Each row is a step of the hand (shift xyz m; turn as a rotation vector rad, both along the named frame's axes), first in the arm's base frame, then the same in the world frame.
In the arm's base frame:
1: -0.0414 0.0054 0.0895 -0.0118 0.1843 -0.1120
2: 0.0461 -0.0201 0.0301 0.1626 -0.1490 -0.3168
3: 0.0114 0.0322 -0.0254 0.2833 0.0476 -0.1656
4: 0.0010 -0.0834 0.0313 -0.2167 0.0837 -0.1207
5: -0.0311 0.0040 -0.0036 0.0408 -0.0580 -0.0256
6: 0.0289 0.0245 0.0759 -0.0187 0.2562 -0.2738
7: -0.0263 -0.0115 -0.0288 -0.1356 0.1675 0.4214
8: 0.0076 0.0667 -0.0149 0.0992 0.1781 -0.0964
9: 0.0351 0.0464 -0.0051 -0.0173 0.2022 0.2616
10: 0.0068 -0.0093 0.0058 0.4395 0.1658 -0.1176
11: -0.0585 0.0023 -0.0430 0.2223 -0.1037 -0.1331
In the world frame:
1: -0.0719 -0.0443 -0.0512 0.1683 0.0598 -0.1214
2: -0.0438 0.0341 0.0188 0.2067 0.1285 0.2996
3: 0.0320 0.0236 -0.0152 0.1111 0.2953 0.1019
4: -0.0575 -0.0295 0.0613 0.1832 -0.1656 -0.0870
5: 0.0109 -0.0276 -0.0108 -0.0046 0.0210 0.0723
6: -0.0671 0.0292 -0.0430 0.3428 0.0905 -0.1234
7: 0.0278 -0.0262 0.0140 -0.3018 -0.1054 -0.3490
8: 0.0350 0.0307 -0.0506 0.1295 0.1606 -0.0910
9: 0.0135 0.0489 -0.0289 -0.1672 0.0302 -0.2842
10: -0.0099 0.0028 0.0078 0.0761 0.4777 0.0231
11: 0.0520 -0.0507 -0.0016 0.0417 0.1848 0.2050

